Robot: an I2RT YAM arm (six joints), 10 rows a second.
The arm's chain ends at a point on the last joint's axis. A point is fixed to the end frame.
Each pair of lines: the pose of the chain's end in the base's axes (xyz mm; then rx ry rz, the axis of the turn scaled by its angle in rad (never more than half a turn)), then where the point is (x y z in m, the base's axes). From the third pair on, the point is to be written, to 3 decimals.
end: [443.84 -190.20 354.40 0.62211 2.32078 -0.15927]
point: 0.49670 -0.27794 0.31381
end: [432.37 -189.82 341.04 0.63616 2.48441 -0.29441]
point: 0.47483 -0.28075 0.29554
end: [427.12 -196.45 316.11 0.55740 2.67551 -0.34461]
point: 0.466 -0.285 0.263
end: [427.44 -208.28 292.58 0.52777 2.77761 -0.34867]
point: 0.463 -0.295 0.234
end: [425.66 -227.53 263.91 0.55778 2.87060 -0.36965]
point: 0.453 -0.314 0.201
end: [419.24 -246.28 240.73 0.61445 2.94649 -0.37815]
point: 0.438 -0.332 0.175
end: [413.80 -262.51 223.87 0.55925 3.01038 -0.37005]
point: 0.433 -0.347 0.155
